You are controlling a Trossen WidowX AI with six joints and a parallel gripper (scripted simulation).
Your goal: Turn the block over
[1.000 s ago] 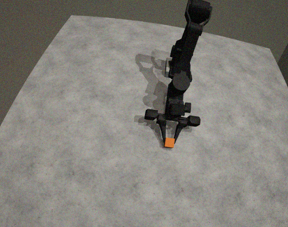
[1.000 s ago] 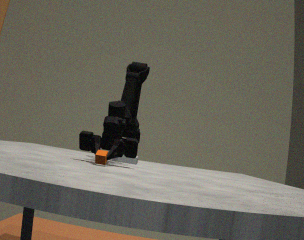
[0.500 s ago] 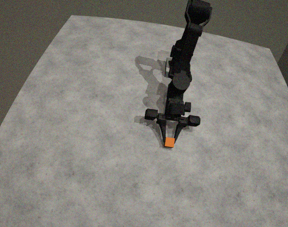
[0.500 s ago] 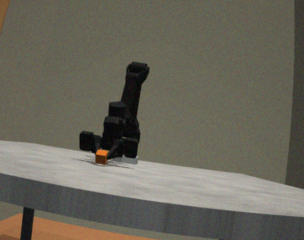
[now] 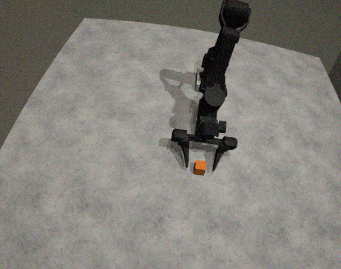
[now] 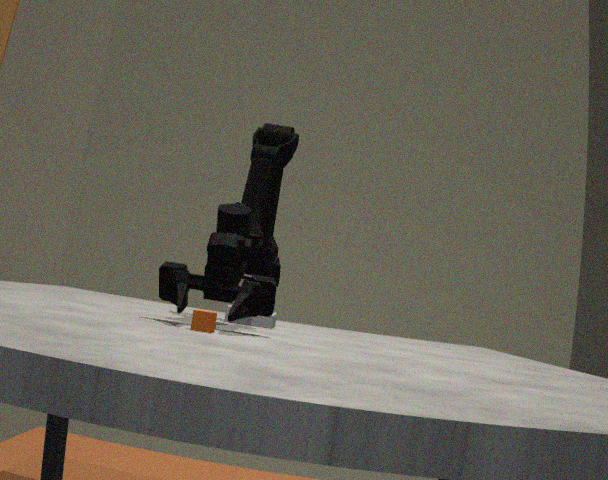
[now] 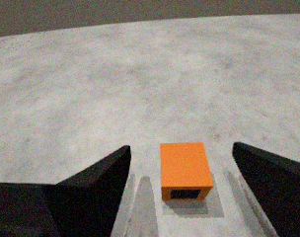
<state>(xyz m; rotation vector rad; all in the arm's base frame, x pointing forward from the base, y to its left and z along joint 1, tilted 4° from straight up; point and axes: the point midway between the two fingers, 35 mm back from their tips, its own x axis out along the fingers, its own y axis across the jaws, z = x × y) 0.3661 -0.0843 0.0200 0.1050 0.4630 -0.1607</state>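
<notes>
Now: gripper tip 20 mm past the block and 10 mm above it.
</notes>
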